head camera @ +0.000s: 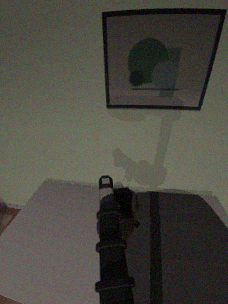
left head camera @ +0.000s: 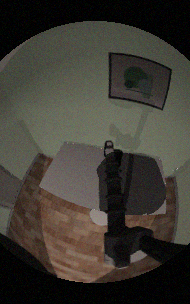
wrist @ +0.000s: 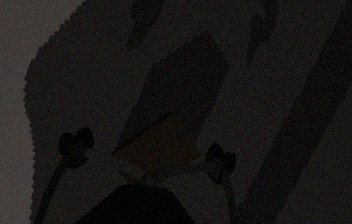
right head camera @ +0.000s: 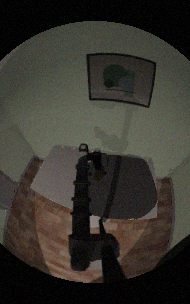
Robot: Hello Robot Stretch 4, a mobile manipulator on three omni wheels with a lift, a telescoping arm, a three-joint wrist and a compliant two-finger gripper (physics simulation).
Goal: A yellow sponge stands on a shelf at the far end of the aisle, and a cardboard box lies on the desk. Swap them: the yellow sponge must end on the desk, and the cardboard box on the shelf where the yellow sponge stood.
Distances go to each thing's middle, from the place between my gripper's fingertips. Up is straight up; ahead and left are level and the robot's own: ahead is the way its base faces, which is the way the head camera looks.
Scene:
My gripper is now 36 cm short of the framed picture (head camera: 151,61), 22 cm to the left of it and 83 cm below it.

